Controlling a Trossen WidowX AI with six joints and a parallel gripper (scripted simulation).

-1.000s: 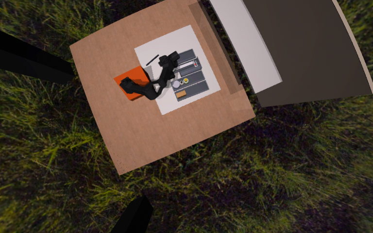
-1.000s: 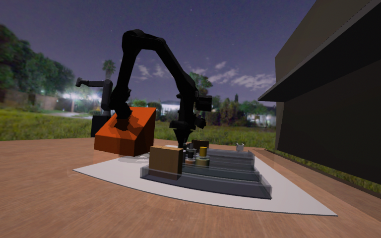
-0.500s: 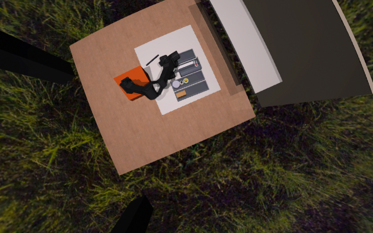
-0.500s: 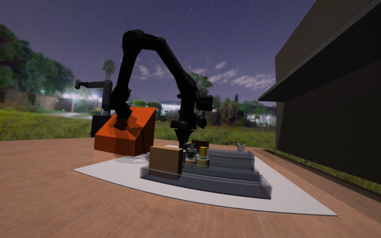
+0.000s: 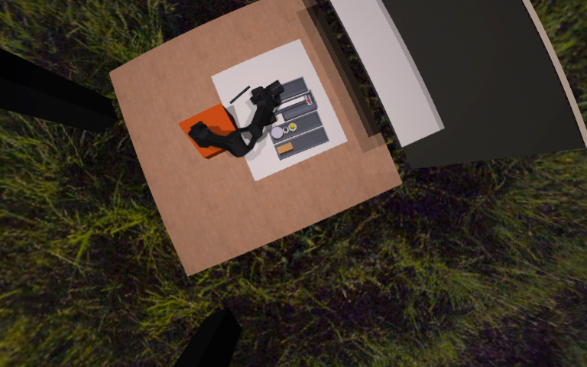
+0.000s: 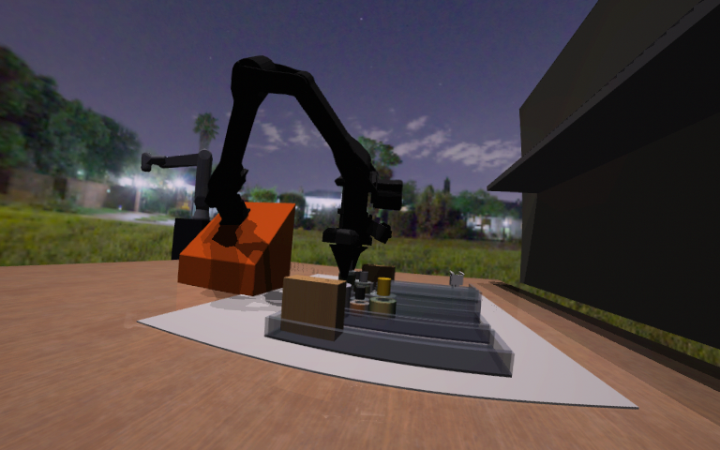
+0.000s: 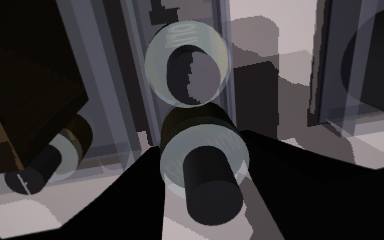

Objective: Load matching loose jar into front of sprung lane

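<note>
My gripper tip is 7 cm short of the white mat, 1 cm to the right of it and 5 cm above it. From my gripper tip the other things lie so: sprung lane 14 cm ahead, 4 cm to the right, 3 cm below; pusher plate 14 cm ahead, 5 cm to the right.
</note>
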